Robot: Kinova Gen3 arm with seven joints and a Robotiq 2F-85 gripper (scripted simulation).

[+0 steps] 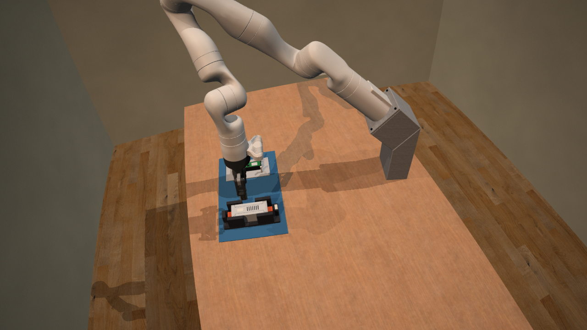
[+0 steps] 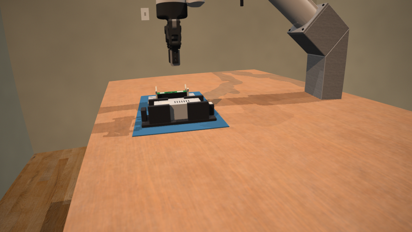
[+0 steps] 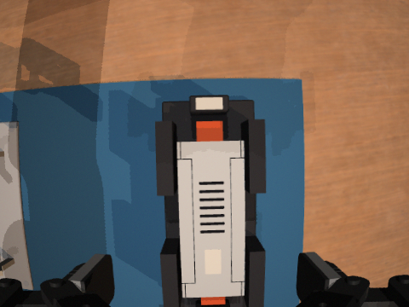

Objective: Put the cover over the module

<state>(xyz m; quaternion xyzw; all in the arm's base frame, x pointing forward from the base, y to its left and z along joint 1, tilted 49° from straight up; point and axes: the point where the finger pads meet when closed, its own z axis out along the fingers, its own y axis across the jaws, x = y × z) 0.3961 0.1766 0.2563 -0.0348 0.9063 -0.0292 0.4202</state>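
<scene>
The light grey cover is 10 mm to the left of my hand and 120 mm below it.
</scene>
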